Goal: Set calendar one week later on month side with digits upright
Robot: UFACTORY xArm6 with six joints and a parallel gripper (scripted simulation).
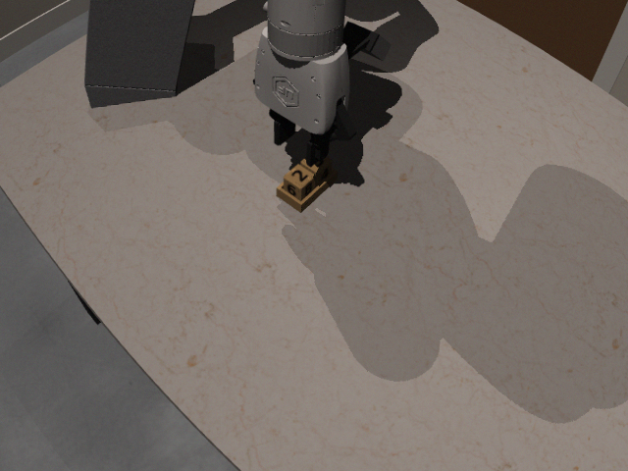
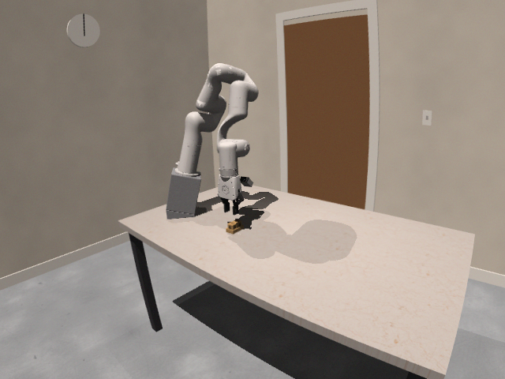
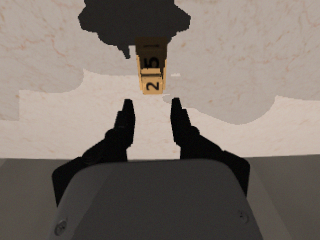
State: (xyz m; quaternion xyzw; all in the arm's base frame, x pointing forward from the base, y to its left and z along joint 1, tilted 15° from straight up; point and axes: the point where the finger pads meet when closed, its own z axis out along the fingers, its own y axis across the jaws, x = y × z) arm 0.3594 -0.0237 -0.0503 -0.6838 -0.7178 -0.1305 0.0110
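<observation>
The wooden tray lies 2 cm to the left of my hand and 10 cm below it.
</observation>
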